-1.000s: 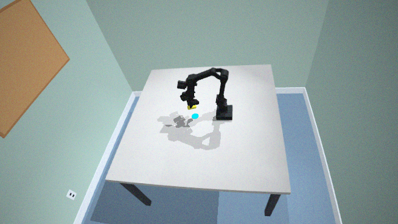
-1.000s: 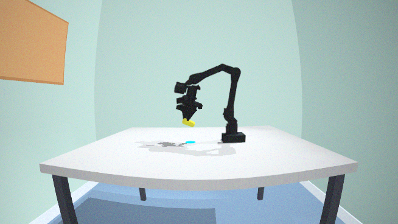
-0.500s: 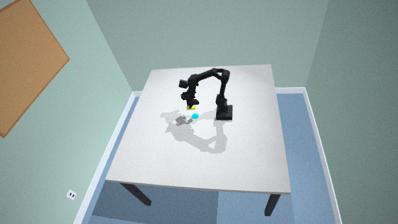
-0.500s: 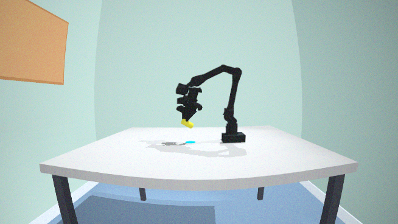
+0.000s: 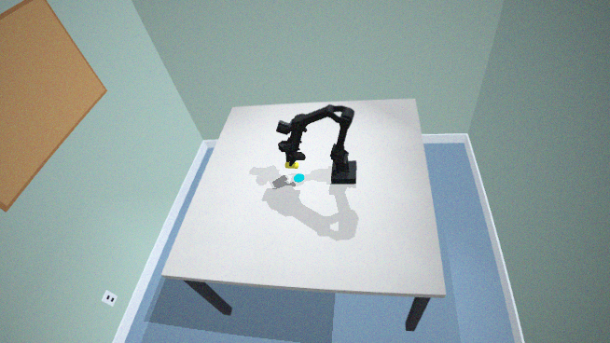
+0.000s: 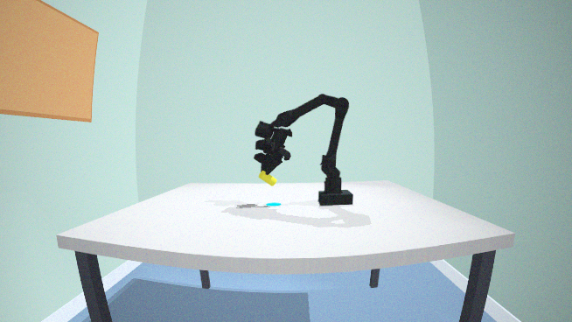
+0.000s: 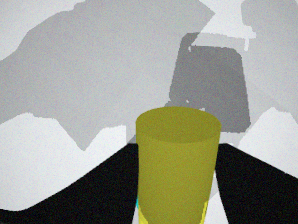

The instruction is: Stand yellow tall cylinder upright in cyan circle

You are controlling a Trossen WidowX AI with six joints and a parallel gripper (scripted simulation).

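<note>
Right now the yellow cylinder is 1 cm to the right of my gripper tip, 1 cm below it and 1 cm behind it. From my gripper tip the other things lie so: cyan circle: 12 cm below, 3 cm behind, 1 cm to the right.
</note>
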